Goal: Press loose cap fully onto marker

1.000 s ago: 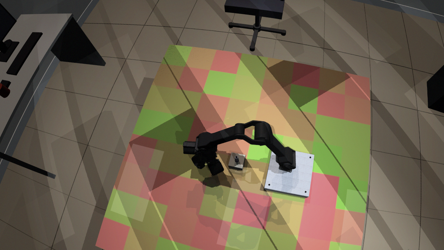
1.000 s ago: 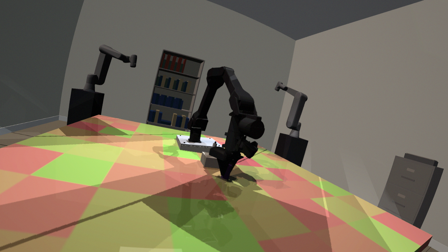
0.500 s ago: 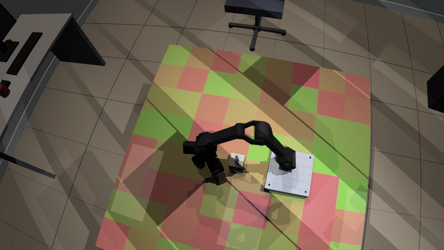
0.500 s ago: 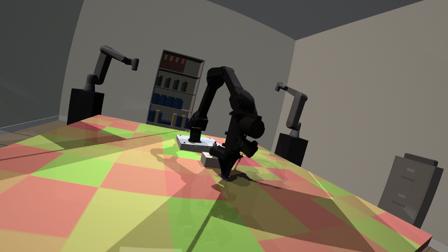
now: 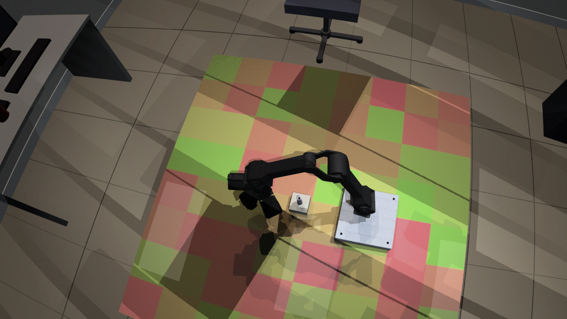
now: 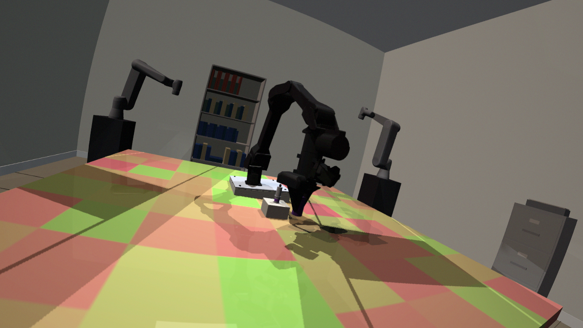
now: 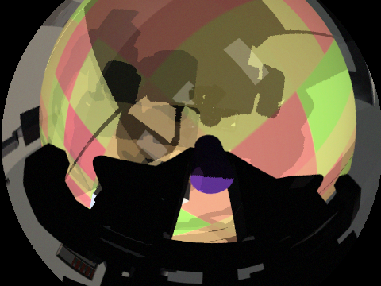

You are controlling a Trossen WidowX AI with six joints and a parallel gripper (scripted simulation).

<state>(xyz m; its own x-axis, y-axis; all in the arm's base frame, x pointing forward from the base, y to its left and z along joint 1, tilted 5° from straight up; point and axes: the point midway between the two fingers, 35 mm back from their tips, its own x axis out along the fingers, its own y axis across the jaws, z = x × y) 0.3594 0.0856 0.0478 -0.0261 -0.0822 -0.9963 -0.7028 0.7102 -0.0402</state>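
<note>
Now: gripper tip 120 mm past the grey holder block, 30 mm to the left of it and 40 mm above it. The rest, counted from my gripper tip: purple cap (10 mm above).
</note>
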